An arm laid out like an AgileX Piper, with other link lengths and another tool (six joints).
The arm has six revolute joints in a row. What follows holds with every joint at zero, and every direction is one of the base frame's. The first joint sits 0.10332 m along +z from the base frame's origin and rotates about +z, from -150 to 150 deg. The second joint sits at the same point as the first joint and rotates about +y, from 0 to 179.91 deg. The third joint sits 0.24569 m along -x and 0.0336 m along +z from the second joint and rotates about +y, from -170 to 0 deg. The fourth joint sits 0.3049 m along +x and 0.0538 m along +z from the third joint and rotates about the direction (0.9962, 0, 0.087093), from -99.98 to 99.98 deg. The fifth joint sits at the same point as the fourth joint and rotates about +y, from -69.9 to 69.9 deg. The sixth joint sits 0.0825 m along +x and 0.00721 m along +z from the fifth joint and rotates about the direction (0.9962, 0, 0.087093), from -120 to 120 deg. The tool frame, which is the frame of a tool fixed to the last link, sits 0.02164 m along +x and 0.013 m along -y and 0.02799 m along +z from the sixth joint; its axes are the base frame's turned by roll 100.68, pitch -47.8 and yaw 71.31 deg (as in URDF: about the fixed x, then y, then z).
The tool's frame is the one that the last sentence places.
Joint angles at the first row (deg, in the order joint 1, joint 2, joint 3, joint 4, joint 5, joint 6):
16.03 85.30 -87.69 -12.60 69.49 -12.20
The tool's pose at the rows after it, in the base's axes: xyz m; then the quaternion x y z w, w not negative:
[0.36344, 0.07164, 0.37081, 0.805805, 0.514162, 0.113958, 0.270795]
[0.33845, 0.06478, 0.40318, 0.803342, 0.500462, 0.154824, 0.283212]
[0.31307, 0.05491, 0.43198, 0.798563, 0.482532, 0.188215, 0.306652]
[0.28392, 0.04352, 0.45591, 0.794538, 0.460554, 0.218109, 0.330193]
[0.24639, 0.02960, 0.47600, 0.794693, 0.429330, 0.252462, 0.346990]
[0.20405, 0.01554, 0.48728, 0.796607, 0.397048, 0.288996, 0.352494]
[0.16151, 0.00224, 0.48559, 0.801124, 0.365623, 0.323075, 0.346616]
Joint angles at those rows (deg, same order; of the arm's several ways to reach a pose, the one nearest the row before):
15.31 80.63 -87.68 -12.71 69.56 -12.20
15.31 75.41 -87.69 -12.71 69.63 -12.20
15.25 70.54 -87.69 -14.31 69.64 -12.06
15.25 65.15 -86.83 -16.35 69.64 -11.47
15.25 58.22 -84.71 -18.21 69.65 -9.72
15.26 50.11 -81.19 -19.16 69.65 -7.49
15.26 41.00 -75.91 -19.37 69.65 -4.66

